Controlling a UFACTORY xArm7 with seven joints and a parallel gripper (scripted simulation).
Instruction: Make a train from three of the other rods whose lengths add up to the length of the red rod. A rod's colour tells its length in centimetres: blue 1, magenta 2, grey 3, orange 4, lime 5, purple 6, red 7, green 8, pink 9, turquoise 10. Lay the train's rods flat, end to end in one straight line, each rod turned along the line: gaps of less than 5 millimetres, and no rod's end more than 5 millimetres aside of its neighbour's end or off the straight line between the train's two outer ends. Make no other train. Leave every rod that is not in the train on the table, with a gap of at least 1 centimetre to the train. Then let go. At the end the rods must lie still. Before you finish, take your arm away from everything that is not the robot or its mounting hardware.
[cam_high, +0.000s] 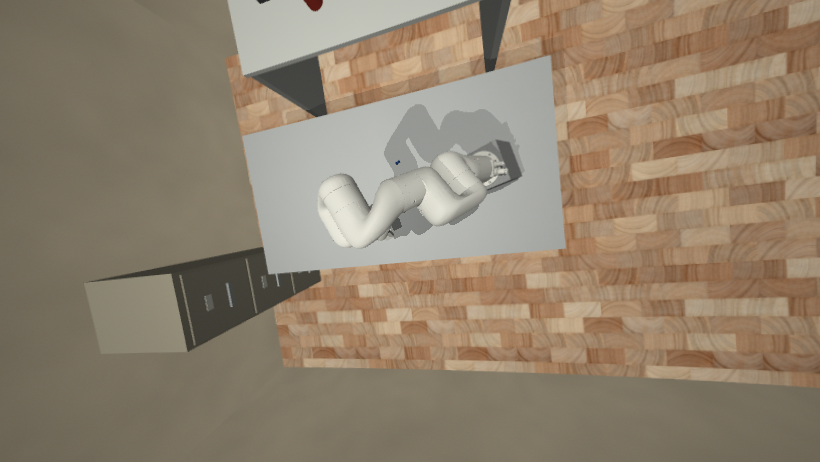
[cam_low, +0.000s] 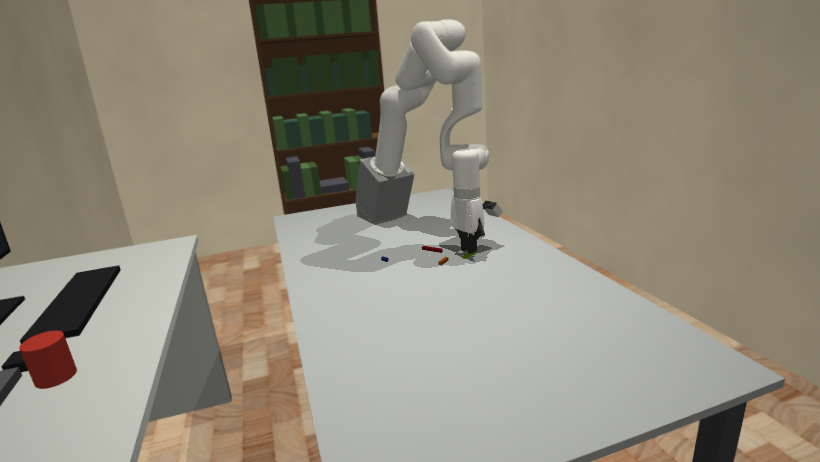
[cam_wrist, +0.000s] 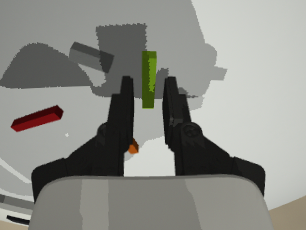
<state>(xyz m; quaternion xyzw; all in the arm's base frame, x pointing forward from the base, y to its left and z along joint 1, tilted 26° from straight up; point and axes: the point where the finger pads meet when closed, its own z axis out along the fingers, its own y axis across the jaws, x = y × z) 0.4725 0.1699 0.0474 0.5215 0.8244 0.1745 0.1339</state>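
The lime rod lies 30 mm below my hand. From my hand the other things lie so: grey rod 50 mm behind, 30 mm below; then orange rod 20 mm ahead, 90 mm to the right, 30 mm below; then red rod 80 mm behind, 100 mm to the right, 30 mm below.
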